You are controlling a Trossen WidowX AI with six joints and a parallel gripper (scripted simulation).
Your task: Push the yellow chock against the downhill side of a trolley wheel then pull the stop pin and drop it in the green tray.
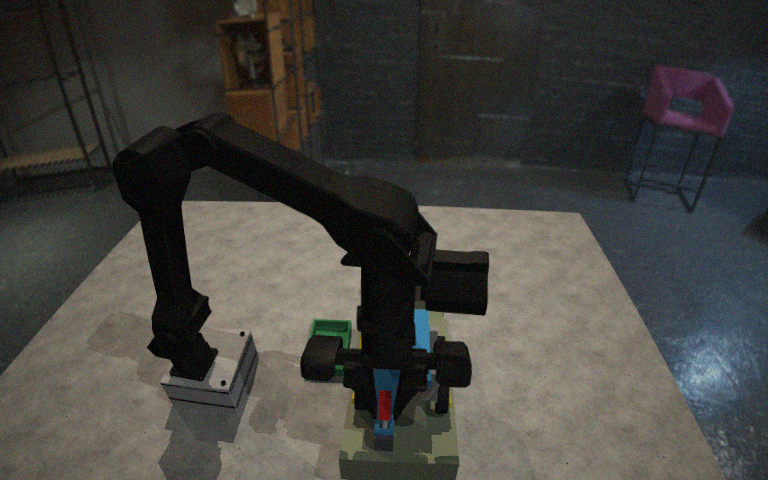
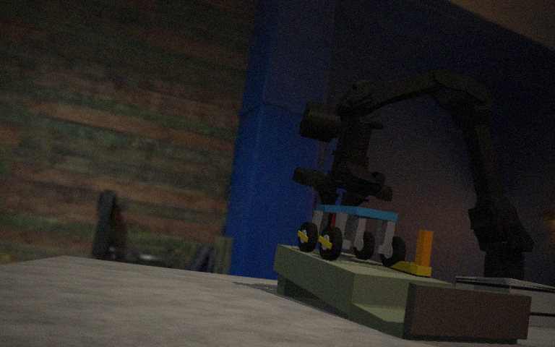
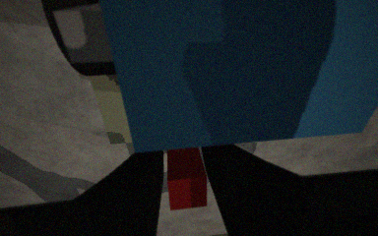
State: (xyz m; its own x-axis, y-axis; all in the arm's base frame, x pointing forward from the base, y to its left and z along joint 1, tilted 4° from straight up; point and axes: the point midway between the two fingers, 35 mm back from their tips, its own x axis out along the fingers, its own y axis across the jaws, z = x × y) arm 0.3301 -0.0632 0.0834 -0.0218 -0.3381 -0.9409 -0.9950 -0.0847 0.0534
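Right now the yellow chock is 190 mm to the left of my gripper tip, 60 mm behind it and 50 mm below it. Also, from my gripper tip: trolley (100 mm to the left, 20 mm below, 10 mm ahead); then ramp (110 mm to the left, 80 mm below, 10 mm ahead); then red-headed stop pin (right at my gripper tip).
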